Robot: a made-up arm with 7 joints.
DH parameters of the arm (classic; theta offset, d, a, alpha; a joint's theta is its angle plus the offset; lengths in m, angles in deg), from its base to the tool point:
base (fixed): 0 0.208 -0.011 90
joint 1: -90 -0.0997 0.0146 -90
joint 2: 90 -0.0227 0.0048 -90
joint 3: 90 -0.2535 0.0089 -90
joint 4: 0 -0.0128 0.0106 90
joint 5: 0 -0.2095 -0.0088 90
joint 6: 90 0.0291 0.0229 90
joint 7: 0 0.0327 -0.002 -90
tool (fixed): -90 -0.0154 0 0
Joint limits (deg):
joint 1: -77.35..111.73
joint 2: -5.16..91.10
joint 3: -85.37..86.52
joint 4: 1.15..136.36
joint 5: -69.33..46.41
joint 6: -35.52..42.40
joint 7: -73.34..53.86
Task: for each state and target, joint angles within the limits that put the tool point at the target. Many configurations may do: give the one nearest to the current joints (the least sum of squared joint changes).
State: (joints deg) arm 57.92 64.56 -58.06 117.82 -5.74 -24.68 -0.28
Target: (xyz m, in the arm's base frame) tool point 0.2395 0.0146 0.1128
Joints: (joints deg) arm 55.93 22.78 -73.06 116.88 -3.66 -31.22 -2.10
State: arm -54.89 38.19 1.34 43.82 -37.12 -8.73 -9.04
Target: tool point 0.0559 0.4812 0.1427
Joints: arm -45.67 77.39 24.04 59.07 -40.95 -1.24 -6.20
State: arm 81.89 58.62 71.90 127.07 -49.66 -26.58 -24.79
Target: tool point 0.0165 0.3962 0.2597
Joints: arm 81.73 47.62 55.78 103.24 -45.63 -28.73 -24.24
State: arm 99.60 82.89 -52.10 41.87 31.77 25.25 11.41
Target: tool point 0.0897 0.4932 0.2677
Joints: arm 98.17 84.08 -52.66 41.57 31.91 25.57 11.70
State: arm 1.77 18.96 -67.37 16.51 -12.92 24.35 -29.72
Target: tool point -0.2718 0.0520 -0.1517
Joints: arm -38.46 -3.53 -71.90 21.32 -12.37 26.13 -28.37
